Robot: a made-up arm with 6 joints.
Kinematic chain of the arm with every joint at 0, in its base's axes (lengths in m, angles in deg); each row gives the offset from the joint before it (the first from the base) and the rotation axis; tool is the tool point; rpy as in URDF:
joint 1: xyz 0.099 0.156 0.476 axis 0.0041 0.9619 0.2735
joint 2: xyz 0.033 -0.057 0 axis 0.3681 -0.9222 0.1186
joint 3: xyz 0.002 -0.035 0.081 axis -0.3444 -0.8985 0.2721
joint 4: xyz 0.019 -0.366 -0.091 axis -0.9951 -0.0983 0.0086
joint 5: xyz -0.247 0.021 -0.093 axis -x
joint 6: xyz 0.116 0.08 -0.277 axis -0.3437 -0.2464 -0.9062
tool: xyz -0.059 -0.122 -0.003 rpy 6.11 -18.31 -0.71
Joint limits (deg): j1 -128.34..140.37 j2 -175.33..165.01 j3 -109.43..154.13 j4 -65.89..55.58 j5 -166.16..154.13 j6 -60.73..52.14
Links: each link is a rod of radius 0.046 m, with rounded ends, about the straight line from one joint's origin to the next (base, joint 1, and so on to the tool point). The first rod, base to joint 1, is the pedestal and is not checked.
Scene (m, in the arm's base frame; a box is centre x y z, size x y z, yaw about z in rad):
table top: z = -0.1
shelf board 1: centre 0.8 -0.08 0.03 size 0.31 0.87 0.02 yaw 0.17
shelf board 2: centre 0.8 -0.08 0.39 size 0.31 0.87 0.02 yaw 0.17
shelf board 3: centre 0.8 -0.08 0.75 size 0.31 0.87 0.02 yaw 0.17
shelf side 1: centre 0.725 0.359 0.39 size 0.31 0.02 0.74 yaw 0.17
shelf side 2: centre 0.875 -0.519 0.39 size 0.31 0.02 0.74 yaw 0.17
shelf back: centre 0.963 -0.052 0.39 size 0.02 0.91 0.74 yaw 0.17
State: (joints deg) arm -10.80 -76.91 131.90 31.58 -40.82 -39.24
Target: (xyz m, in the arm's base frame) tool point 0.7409 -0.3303 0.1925
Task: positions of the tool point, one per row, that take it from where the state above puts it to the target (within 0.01 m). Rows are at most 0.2 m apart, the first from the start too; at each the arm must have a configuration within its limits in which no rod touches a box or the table.
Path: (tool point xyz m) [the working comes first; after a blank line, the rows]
Joints at the target: 9.67 -102.02 111.87 44.75 -29.17 -40.17
Straight joint move there: touches shelf board 2.

1: 0.6714 -0.1871 0.5961
2: 0.5332 -0.1942 0.5895
3: 0.5720 -0.2478 0.4394
4: 0.5539 -0.3074 0.2982
5: 0.4966 -0.3722 0.1925
6: 0.6222 -0.3653 0.1838
7: 0.7409 -0.3303 0.1925

